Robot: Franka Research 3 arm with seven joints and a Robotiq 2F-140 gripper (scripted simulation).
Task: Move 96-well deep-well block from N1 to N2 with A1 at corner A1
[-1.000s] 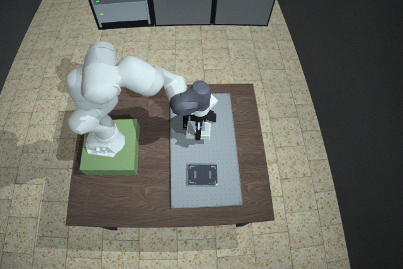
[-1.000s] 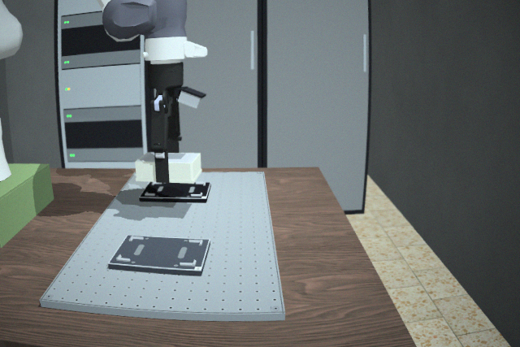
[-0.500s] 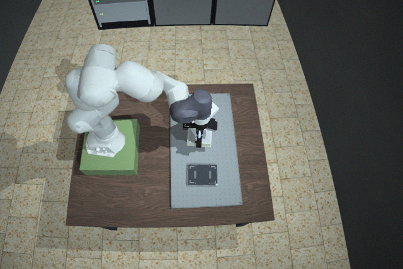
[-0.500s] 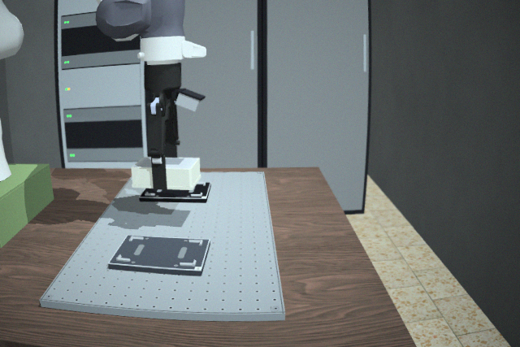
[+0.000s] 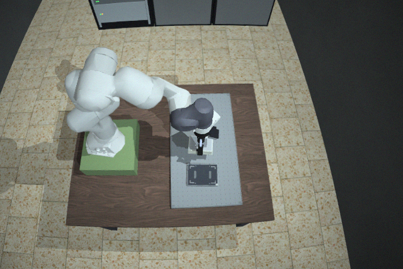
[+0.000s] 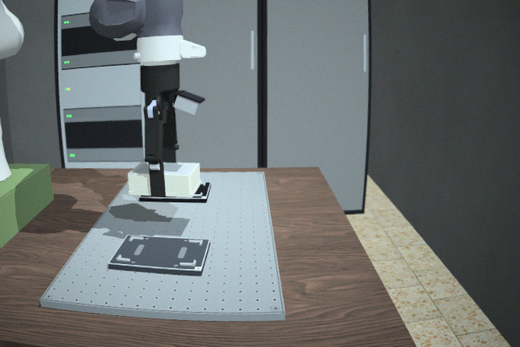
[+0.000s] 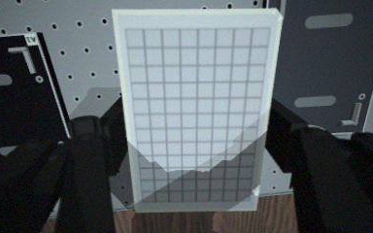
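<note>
Now: the plate nest N2 140 mm to the right of my hand and 100 mm below it. The rest, counted from my hand: A1 mark (70 mm ahead, 140 mm to the left, 100 mm below); cream 96-well deep-well block (10 mm below); plate nest N1 (200 mm to the left, 100 mm below).
</note>
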